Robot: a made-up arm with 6 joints.
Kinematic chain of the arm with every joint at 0, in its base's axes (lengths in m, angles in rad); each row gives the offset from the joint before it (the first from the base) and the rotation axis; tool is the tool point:
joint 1: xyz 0 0 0.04 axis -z
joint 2: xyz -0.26 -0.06 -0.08 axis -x
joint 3: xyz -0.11 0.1 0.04 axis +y
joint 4: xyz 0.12 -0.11 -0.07 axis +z
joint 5: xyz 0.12 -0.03 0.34 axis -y
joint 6: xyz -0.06 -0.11 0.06 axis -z
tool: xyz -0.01 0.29 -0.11
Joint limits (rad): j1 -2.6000..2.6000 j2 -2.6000..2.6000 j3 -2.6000..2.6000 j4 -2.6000..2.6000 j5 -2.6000..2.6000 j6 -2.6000..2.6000
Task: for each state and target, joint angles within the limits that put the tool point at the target. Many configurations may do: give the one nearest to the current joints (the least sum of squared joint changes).
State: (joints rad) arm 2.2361 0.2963 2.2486 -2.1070 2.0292 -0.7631
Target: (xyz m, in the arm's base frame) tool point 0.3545 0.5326 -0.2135
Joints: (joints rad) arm 2.6000 0.0305 2.6000 -1.2589 1.9175 -0.5452
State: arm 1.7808 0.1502 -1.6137 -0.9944 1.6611 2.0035
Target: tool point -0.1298 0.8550 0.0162
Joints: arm 1.8954 0.3978 -1.5892 -1.0462 1.6291 2.4696
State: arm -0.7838 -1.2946 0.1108 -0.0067 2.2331 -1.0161
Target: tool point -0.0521 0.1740 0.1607
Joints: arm -0.6817 -1.5166 0.8128 0.6257 2.6000 -1.1667
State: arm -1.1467 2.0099 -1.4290 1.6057 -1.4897 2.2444
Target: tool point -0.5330 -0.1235 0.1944
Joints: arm -1.0680 1.2920 -1.2901 1.1483 -1.6458 2.3787
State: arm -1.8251 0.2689 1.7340 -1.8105 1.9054 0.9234
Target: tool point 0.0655 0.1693 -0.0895
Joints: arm -2.1754 0.1967 1.6352 -1.8436 2.0074 1.1952
